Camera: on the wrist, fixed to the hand. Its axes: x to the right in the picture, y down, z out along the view.
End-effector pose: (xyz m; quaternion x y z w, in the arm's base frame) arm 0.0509 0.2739 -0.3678 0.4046 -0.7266 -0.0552 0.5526
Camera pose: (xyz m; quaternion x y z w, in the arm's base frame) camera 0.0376 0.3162 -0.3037 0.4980 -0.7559 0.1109 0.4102
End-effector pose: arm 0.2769 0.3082 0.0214 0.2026 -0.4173 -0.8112 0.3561
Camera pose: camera 0.3085 0.2490 0.0610 0.2292 -0.6156 -0.6909 0.3019
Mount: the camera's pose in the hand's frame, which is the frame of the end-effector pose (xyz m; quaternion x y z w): 0.0220 0.0690 -0.0288 0.2315 -0.0473 0.0279 0.9713
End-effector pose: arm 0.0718 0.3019 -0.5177 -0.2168 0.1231 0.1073 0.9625
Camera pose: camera 0.0692 0.3534 -0.5761 0.0207 0.1049 0.1128 0.9878
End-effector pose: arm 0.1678 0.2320 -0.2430 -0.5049 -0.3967 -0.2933 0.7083
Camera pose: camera 0.2431 0.2263 -0.2625 -0.3514 -0.4726 -0.1494 0.7943
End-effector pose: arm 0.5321 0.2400 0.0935 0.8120 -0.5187 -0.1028 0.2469
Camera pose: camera 0.4994 0.2054 0.1552 0.8265 -0.5620 -0.0113 0.0302
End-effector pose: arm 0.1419 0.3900 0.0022 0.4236 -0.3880 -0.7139 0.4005
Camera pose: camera 0.1780 0.3379 0.0476 0.4596 -0.5729 -0.6124 0.2925
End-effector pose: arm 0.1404 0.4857 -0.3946 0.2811 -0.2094 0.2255 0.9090
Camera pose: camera 0.1291 0.5606 -0.3764 0.4883 -0.2020 0.2796 0.8016
